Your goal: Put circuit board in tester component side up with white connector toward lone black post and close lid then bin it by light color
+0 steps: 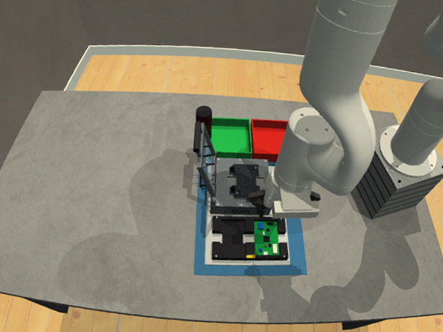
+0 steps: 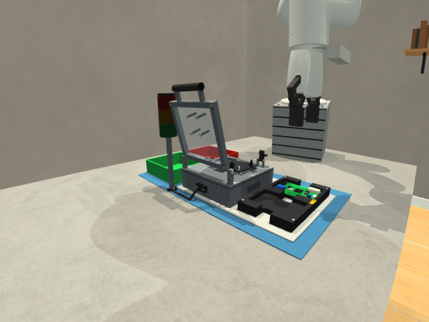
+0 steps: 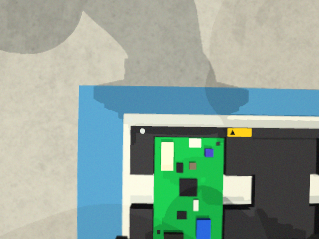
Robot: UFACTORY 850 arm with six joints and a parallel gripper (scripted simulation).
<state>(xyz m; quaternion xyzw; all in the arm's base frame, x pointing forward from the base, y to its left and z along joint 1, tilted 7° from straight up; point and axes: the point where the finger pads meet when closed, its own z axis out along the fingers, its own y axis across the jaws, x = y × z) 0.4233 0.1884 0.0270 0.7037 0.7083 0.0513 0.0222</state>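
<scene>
My hand is 180 mm above the green circuit board. Round my hand: tester bed: 70 mm ahead, 160 mm to the right, 130 mm below; tester lid: 190 mm ahead, 170 mm to the right, 10 mm below; black latch block: 110 mm to the right, 110 mm below.
</scene>
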